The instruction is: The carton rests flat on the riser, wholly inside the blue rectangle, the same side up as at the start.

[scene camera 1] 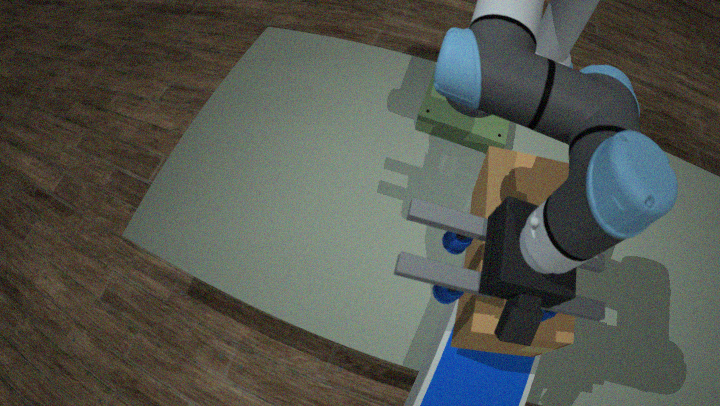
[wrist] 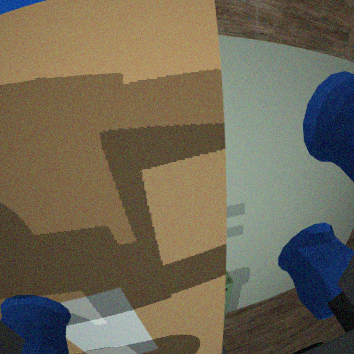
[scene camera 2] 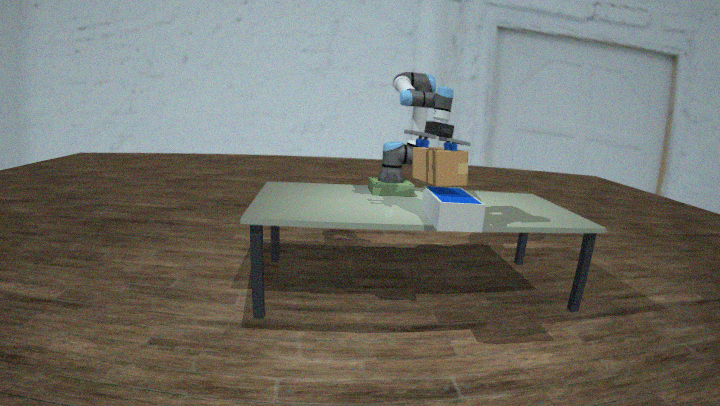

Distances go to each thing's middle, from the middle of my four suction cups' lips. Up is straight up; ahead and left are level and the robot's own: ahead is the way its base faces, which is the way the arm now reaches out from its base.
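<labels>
Looking at the brown carton [scene camera 1: 530, 178], I find my suction cup 10 cm above it, 5 cm to the right of it and 7 cm past it. The riser [scene camera 1: 445, 368], for its part, is 27 cm below my suction cup, 6 cm ahead of it and 7 cm to the left of it.
</labels>
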